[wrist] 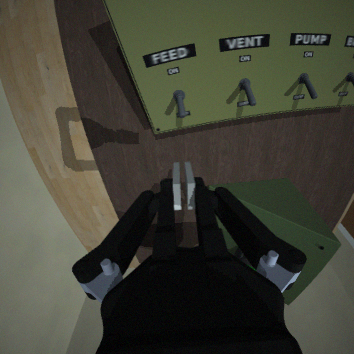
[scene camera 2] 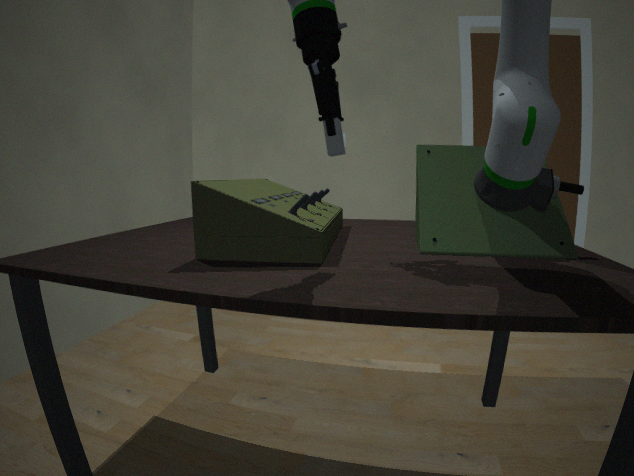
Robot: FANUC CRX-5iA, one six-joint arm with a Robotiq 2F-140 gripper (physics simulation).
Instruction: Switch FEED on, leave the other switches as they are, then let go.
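Frame: origin at the arm's base, x left, y back, z up, level; centimetres.
Seen in the pictures: gripper, between the fingertips: (wrist: 181,171) (scene camera 2: 336,154); arm's base, origin of its link: (scene camera 2: 503,188).
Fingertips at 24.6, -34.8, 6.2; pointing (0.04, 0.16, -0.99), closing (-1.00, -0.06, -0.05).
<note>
Pixels of each thing's middle, then the offset from my fingertips to it, as dx, dy, dz. "spot": a spot on its surface instead. Level surfaces: height alone.
- sloped olive switch box, middle of its body: (wrist: 265,43) (scene camera 2: 282,216) -14.8, -20.2, -14.4
- FEED lever, middle of its body: (wrist: 180,105) (scene camera 2: 300,202) +0.6, -7.7, -9.5
- VENT lever, middle of its body: (wrist: 248,93) -11.0, -10.5, -9.5
- PUMP lever, middle of its body: (wrist: 309,87) -22.7, -13.4, -9.5
- fourth lever, a spot on its surface: (wrist: 351,79) spot: -33.5, -17.1, -10.4
- dark table, height of its surface: dz -20.4
The sloped olive switch box (scene camera 2: 256,230) (wrist: 210,75) stands on the table. In the wrist view, the FEED lever (wrist: 180,104) points down toward its OFF label, at the panel's lower left. The VENT lever (wrist: 249,93) and PUMP lever (wrist: 309,86) also point down, toward OFF. A fourth lever (wrist: 351,79) is cut off at the right edge. In the scene view the levers (scene camera 2: 307,201) overlap and their labels cannot be read. My gripper (scene camera 2: 335,153) (wrist: 181,171) is shut, with a thin gap and nothing between its fingers. It hangs above the levers, touching none.
A green sloped block (scene camera 2: 450,204) (wrist: 285,215) stands beside the switch box, with the arm's base (scene camera 2: 506,189) on it. The dark table (scene camera 2: 378,286) (wrist: 140,170) has its edge at the left in the wrist view. A door (scene camera 2: 483,92) is in the wall behind.
</note>
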